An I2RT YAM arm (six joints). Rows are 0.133 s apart.
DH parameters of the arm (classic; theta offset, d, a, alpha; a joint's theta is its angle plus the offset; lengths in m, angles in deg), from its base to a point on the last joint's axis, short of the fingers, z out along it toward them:
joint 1: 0 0.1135 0.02 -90
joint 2: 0 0 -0.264 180
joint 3: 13.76 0 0.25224 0
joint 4: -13.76 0 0.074 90
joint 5: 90 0 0 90
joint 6: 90 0.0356 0 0
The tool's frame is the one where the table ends.
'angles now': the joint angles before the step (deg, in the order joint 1, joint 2, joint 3, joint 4, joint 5, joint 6). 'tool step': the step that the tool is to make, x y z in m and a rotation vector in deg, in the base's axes. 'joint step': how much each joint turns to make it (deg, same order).
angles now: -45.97 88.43 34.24 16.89 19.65 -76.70
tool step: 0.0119 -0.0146 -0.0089 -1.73 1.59 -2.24
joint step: 0.05 5.90 3.11 3.12 3.24 -0.52
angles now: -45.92 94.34 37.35 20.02 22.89 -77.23
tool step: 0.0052 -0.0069 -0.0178 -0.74 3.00 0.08
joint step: -0.04 5.26 0.65 4.02 1.53 -2.40
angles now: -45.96 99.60 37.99 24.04 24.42 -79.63
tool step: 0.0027 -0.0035 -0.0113 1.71 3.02 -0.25
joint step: -0.01 2.92 1.38 -1.51 0.81 -0.67
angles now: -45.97 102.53 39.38 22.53 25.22 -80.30
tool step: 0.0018 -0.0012 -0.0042 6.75 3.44 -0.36
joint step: -0.05 0.88 3.46 -10.65 -1.34 1.97
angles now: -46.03 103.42 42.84 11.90 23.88 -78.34
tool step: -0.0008 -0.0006 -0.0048 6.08 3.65 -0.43
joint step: -0.29 1.19 2.87 -9.05 -1.16 1.17
